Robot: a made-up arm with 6 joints. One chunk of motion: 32 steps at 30 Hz.
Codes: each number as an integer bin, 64 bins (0 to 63) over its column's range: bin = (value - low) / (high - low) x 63, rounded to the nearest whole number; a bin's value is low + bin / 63 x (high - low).
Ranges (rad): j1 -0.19..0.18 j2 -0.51..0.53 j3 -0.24..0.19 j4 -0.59..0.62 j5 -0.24..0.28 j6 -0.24..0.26
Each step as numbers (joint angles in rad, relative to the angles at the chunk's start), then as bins.
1 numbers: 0.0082 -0.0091 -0.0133 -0.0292 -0.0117 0.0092
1 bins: 34 30 33 29 28 31
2 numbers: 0.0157 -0.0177 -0.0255 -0.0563 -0.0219 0.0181
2 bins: 35 30 31 28 26 33
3 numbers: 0.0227 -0.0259 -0.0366 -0.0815 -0.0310 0.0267
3 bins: 36 29 30 26 25 34
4 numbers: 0.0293 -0.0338 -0.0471 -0.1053 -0.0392 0.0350
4 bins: 37 29 28 25 24 35
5 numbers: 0.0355 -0.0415 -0.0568 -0.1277 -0.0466 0.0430
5 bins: 38 28 27 24 23 36
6 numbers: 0.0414 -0.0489 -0.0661 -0.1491 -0.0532 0.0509
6 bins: 39 28 25 23 23 37
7 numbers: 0.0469 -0.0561 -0.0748 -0.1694 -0.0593 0.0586
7 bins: 40 27 24 22 22 38
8 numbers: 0.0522 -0.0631 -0.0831 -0.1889 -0.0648 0.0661
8 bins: 41 27 23 21 21 39
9 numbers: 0.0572 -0.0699 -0.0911 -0.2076 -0.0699 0.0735
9 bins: 42 27 22 20 21 40
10 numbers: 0.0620 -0.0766 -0.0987 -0.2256 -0.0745 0.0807
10 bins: 43 26 21 19 20 40
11 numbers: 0.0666 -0.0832 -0.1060 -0.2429 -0.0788 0.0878
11 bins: 44 26 20 18 20 41
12 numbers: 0.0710 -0.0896 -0.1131 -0.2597 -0.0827 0.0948
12 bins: 44 25 19 17 19 42
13 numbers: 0.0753 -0.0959 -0.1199 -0.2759 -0.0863 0.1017
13 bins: 45 25 18 16 19 43
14 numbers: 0.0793 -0.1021 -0.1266 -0.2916 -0.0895 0.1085
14 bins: 46 25 17 16 18 44
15 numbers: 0.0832 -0.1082 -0.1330 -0.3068 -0.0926 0.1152
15 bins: 47 24 16 15 18 45
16 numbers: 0.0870 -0.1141 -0.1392 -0.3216 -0.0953 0.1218
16 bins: 47 24 15 14 18 46
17 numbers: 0.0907 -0.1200 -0.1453 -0.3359 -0.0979 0.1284
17 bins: 48 24 14 13 17 46
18 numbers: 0.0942 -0.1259 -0.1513 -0.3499 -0.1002 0.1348
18 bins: 48 23 13 13 17 47
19 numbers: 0.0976 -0.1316 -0.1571 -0.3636 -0.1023 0.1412
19 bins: 49 23 12 12 17 48
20 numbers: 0.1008 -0.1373 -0.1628 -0.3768 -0.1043 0.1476
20 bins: 50 23 11 11 16 49
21 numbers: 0.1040 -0.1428 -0.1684 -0.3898 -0.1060 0.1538
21 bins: 50 22 10 10 16 50
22 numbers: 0.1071 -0.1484 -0.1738 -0.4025 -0.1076 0.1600
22 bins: 51 22 10 10 16 50
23 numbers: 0.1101 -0.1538 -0.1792 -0.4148 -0.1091 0.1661
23 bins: 51 22 9 9 16 51
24 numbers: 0.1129 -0.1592 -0.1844 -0.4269 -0.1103 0.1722
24 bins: 52 21 8 8 16 52
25 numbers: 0.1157 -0.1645 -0.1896 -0.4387 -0.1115 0.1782
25 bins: 52 21 7 8 16 53
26 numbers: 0.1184 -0.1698 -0.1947 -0.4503 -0.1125 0.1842
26 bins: 53 21 7 7 15 53
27 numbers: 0.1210 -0.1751 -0.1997 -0.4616 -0.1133 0.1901
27 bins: 53 20 6 7 15 54
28 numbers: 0.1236 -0.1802 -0.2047 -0.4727 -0.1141 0.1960
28 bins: 53 20 5 6 15 55
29 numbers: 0.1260 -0.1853 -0.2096 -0.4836 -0.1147 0.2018
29 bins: 54 20 4 6 15 56
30 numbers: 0.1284 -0.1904 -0.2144 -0.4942 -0.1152 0.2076
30 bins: 54 19 4 5 15 56
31 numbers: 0.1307 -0.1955 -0.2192 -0.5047 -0.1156 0.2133
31 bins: 55 19 3 4 15 57
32 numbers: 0.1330 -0.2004 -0.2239 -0.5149 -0.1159 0.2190
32 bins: 55 19 2 4 15 58
